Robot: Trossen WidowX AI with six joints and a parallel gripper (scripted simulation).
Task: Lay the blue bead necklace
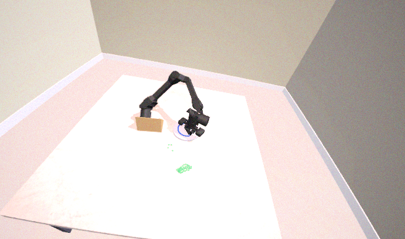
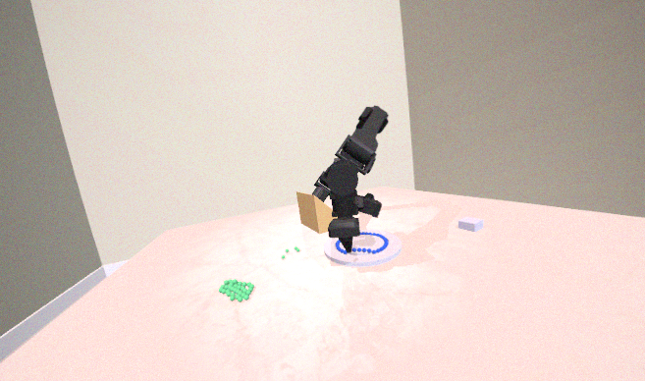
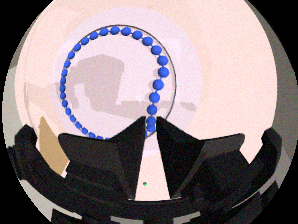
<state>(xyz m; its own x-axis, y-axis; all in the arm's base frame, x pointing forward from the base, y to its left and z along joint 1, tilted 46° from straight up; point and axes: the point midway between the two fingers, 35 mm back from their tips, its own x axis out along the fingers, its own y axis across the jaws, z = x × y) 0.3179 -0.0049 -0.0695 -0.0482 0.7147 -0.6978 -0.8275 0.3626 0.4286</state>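
My gripper tip is now 50 mm to the right of the round white bead board, 20 mm past it and 10 mm above it. Also, from my gripper tip: small grey block 350 mm to the left, 80 mm ahead.
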